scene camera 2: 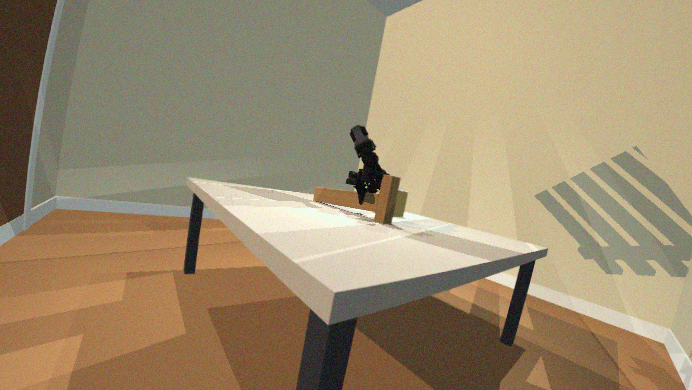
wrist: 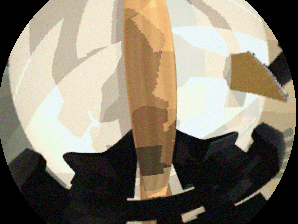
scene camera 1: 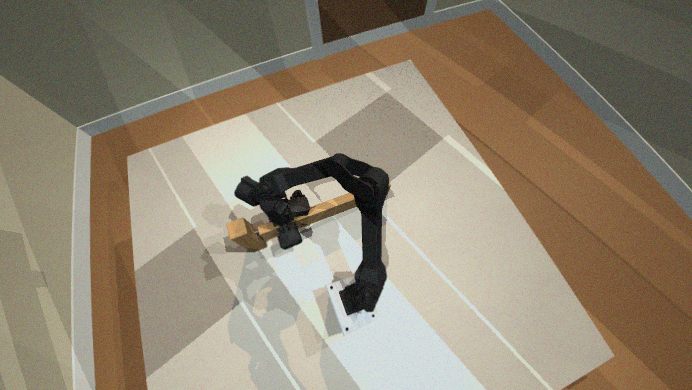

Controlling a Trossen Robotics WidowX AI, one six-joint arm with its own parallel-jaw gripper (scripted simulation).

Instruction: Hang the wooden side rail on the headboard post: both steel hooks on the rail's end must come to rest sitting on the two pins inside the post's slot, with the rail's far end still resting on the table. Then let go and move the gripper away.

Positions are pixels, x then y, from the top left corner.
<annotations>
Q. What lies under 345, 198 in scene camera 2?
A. A wooden side rail.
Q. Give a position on a headboard post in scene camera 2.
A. At 389, 188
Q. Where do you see a wooden side rail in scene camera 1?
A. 345, 202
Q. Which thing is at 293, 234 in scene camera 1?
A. My gripper.
</annotations>
